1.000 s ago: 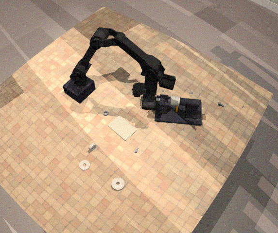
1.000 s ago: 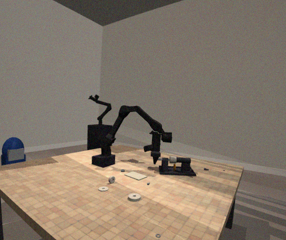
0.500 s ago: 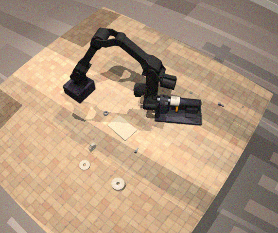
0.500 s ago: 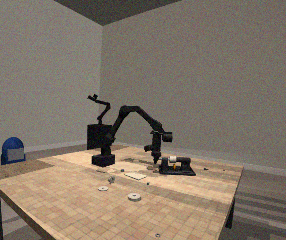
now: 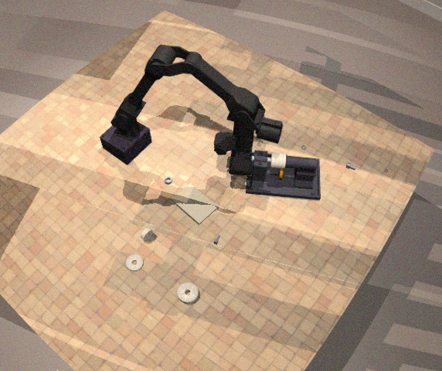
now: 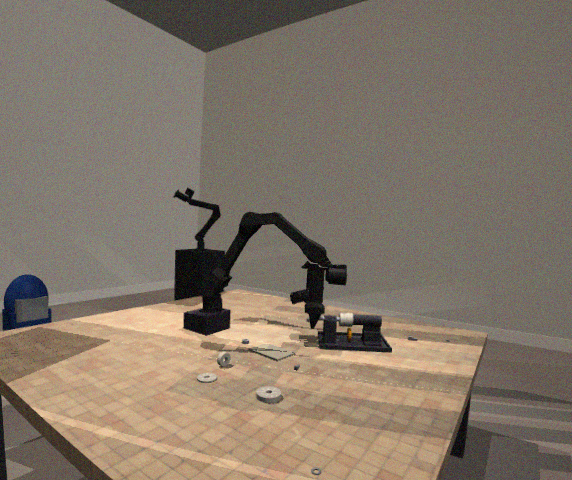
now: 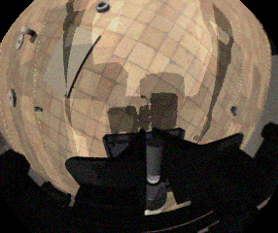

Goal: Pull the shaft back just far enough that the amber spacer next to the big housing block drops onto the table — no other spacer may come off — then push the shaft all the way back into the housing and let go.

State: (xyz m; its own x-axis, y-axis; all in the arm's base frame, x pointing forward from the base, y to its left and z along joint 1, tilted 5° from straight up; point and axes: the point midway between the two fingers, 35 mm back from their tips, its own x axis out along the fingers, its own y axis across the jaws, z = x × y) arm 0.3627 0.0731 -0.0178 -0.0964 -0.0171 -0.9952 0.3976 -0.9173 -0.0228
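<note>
My gripper tip is now 60 mm short of the grey shaft, 30 mm to the right of it and 30 mm below it. The rest, counted from my gripper tip: white spacer: 100 mm ahead, 40 mm to the left, 30 mm above; then pale flat card: 170 mm to the right, 60 mm behind, 40 mm below; then amber spacer: 120 mm ahead, 50 mm to the left, 20 mm below.
</note>
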